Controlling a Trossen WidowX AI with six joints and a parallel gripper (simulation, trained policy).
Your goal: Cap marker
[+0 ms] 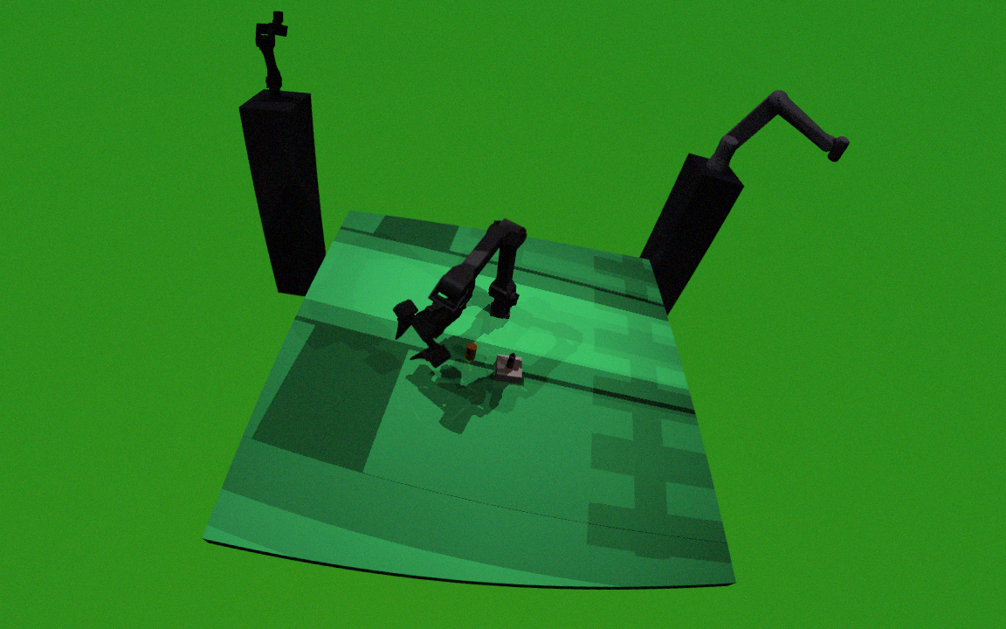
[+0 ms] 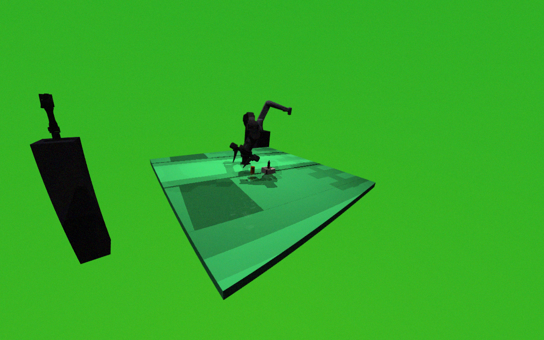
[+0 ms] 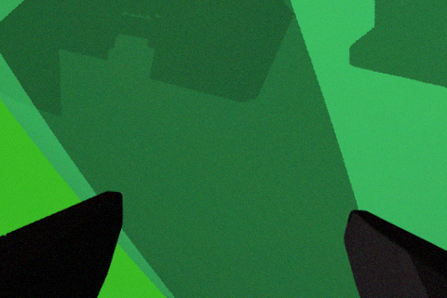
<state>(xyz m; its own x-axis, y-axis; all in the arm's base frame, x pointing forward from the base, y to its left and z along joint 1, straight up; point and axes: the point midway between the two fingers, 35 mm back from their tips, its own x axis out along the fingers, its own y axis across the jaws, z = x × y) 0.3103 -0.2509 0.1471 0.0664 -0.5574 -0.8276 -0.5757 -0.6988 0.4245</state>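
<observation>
Now: gripper tip 10 cm past the orange cap, 19 cm to the right of it and 9 cm above it. Also, from my gripper tip: pale holder block: 6 cm behind, 30 cm to the left, 10 cm below.
</observation>
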